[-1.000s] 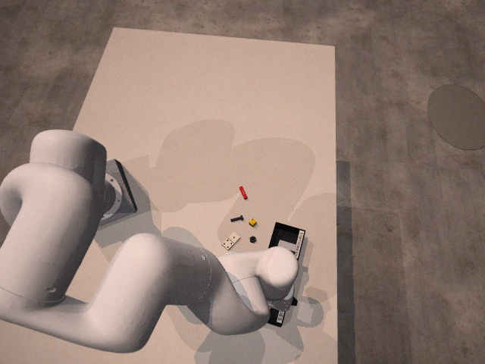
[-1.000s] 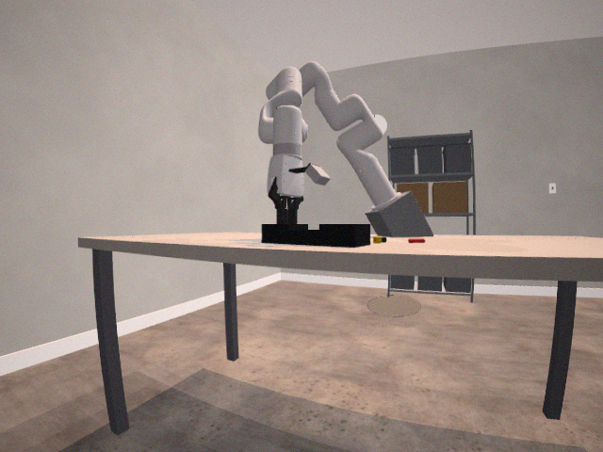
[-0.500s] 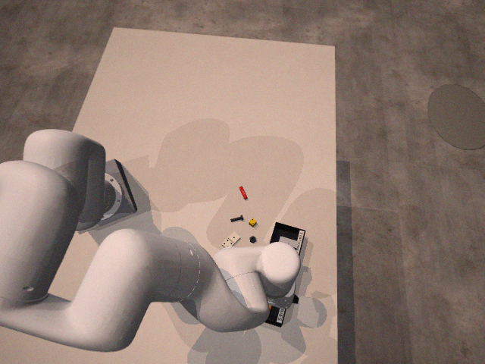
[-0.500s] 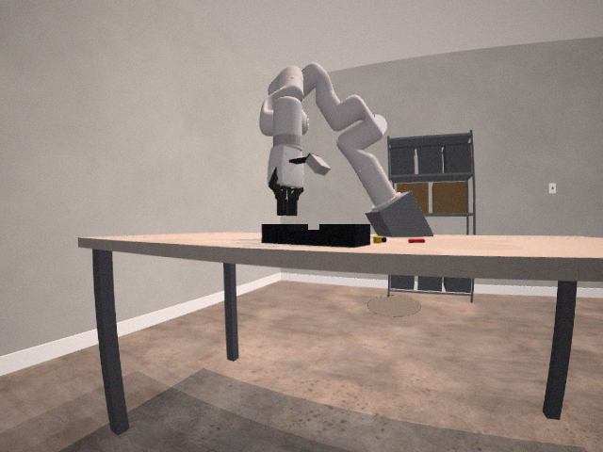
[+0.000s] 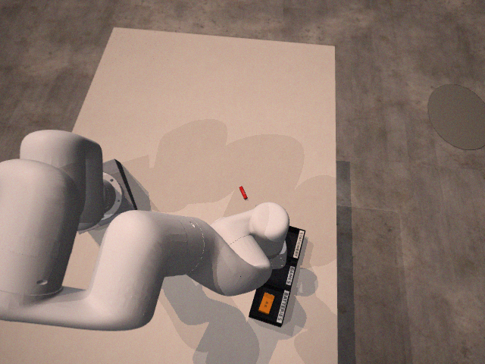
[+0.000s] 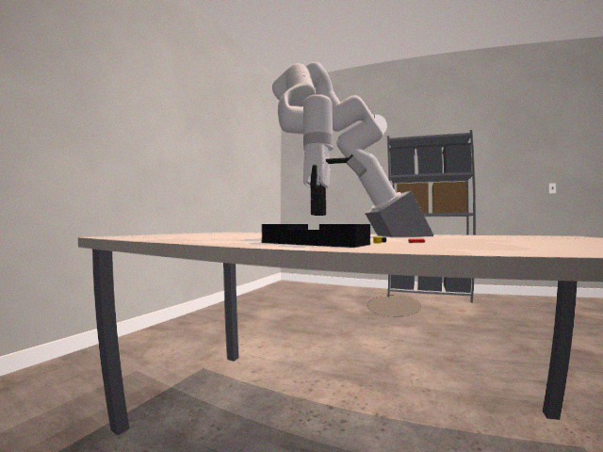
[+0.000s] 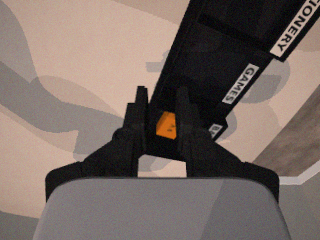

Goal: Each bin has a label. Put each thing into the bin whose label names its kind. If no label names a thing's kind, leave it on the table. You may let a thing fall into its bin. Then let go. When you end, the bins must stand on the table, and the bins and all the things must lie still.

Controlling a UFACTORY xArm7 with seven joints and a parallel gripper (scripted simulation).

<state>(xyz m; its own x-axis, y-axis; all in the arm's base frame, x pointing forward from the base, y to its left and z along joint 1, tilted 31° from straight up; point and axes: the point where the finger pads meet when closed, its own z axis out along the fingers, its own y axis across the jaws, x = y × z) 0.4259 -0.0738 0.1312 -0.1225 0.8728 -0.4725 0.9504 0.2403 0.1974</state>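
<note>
Right now my hand is 240 mm to the right of the red stick, 80 mm above it and 70 mm past it. From my hand the other things lie so: orange battery 70 mm to the right, 70 mm below, 30 mm ahead; white domino 90 mm behind, 80 mm to the left, 80 mm below; black nut 90 mm to the left, 80 mm below, 30 mm behind.
</note>
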